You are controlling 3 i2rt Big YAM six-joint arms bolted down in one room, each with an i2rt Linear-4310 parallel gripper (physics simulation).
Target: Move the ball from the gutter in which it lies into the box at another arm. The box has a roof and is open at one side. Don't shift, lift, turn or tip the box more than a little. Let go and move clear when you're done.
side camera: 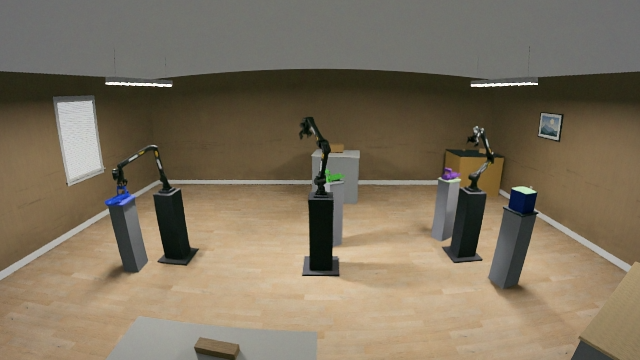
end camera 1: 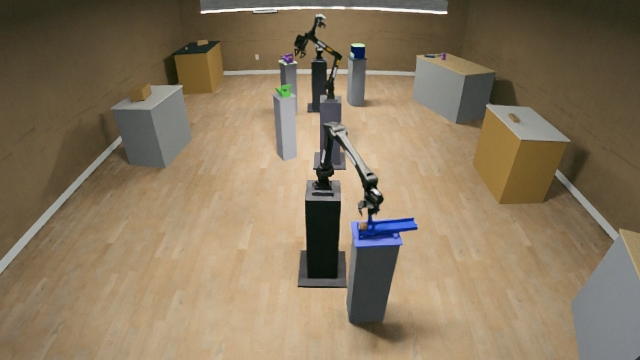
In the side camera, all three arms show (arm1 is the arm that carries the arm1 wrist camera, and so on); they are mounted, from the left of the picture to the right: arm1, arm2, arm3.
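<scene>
A brown-orange ball (end camera 1: 363, 226) lies at the left end of a blue gutter (end camera 1: 395, 226) (side camera: 119, 200) on a pedestal. In the side camera, arm1's gripper (side camera: 122, 186) is low over the gutter's upright handle; the nearest gripper (end camera 1: 369, 210) in the end camera has its fingers apart at the handle. Arm2's gripper (side camera: 303, 135) is high and looks open. Arm3's gripper (side camera: 471, 142) is raised and looks open. The end camera also shows a middle gripper (end camera 1: 299, 52) and a far gripper (end camera 1: 320, 21). A dark blue box (end camera 1: 357, 51) (side camera: 522, 201) with a pale green roof stands near arm3; its open side cannot be made out.
A green gutter (end camera 1: 284, 90) (side camera: 334, 176) stands on a pedestal near arm2. A purple gutter (end camera 1: 287, 58) (side camera: 450, 173) stands on a pedestal near arm3. Brown blocks (end camera 1: 141, 92) (side camera: 217, 347) lie on side tables. A grey table (end camera 1: 452, 95) stands at the right.
</scene>
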